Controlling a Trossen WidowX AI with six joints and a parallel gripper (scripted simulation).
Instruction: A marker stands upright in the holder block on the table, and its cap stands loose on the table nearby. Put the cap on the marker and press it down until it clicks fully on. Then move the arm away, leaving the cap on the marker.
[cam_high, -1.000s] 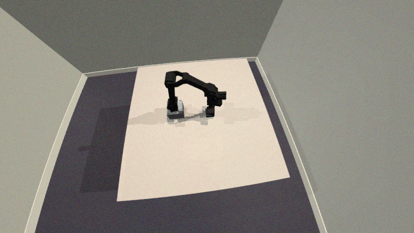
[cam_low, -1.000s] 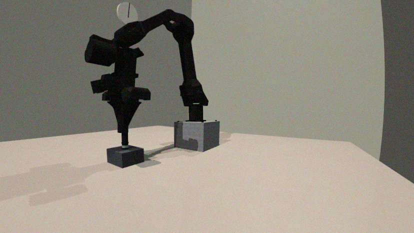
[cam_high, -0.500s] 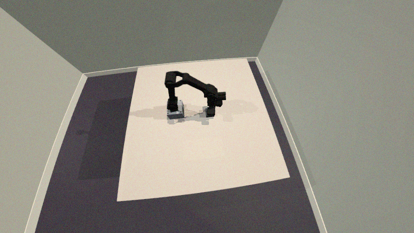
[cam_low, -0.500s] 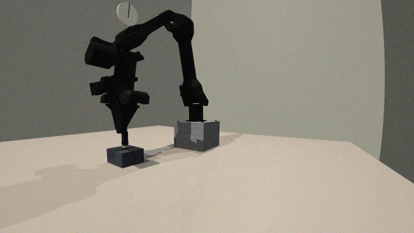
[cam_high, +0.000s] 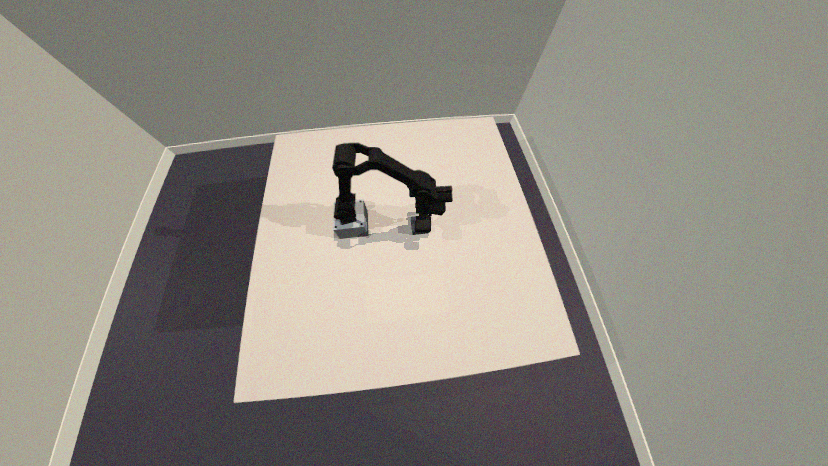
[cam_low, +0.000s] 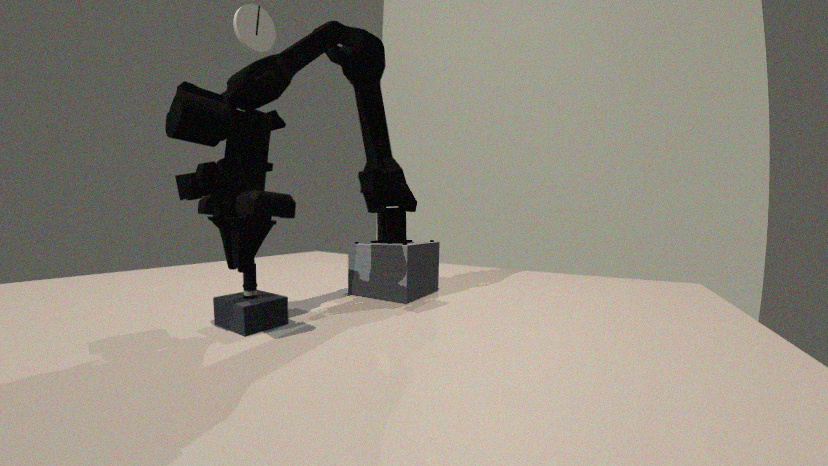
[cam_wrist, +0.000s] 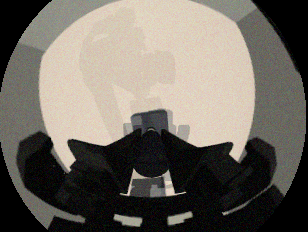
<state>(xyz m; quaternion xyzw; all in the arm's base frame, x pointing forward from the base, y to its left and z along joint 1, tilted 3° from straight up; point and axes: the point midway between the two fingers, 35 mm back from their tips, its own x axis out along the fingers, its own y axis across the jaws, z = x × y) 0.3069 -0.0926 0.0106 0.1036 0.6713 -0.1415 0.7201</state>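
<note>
The black cap is 30 mm above my gripper tip and 10 mm behind it. The rest, counted from my gripper tip: dark holder block 60 mm below, 20 mm behind, 10 mm to the left.
</note>
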